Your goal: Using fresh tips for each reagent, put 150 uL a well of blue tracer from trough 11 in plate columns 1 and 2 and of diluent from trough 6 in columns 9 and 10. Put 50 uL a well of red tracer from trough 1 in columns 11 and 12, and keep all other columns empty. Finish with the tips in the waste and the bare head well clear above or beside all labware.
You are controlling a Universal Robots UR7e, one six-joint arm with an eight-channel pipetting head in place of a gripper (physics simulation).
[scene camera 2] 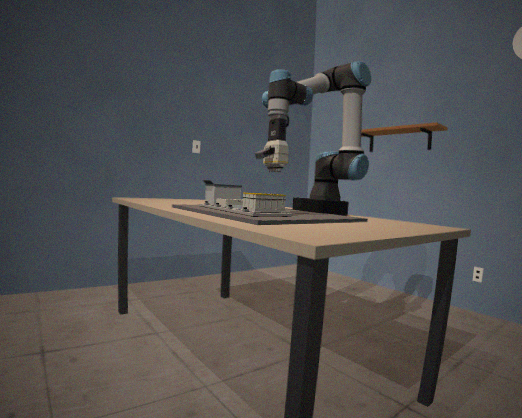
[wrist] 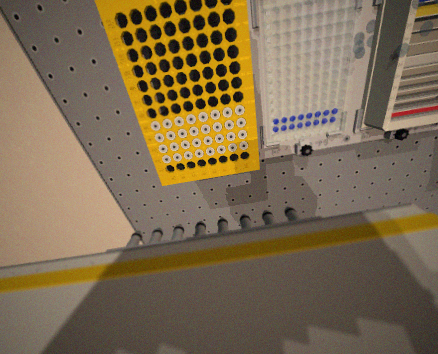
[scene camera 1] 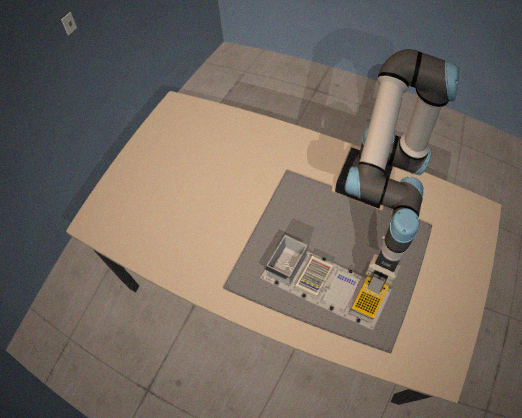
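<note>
My pipetting head (scene camera 2: 275,169) (wrist: 222,226) is bare and open, its nozzles in a row high above the deck beside the tip rack's near end in the wrist view. The yellow tip rack (scene camera 1: 384,289) (scene camera 2: 264,202) (wrist: 210,175) has one empty row at that end, then three rows plus one of white tips, then empty holes. The plate (scene camera 1: 336,295) (wrist: 300,136) shows two blue columns near one end; its other wells look pale. The trough block (scene camera 1: 306,290) (wrist: 382,85) shows red, yellow and blue strips. The waste bin (scene camera 1: 281,271) (scene camera 2: 225,195) holds loose pale tips.
The labware stands in a line on the grey perforated mat (scene camera 1: 270,200) (wrist: 45,50), with the bin and rack at opposite ends. Black knobs (wrist: 306,149) (wrist: 401,134) stand beside the plate and trough block. The arm's base (scene camera 2: 320,205) stands behind the mat.
</note>
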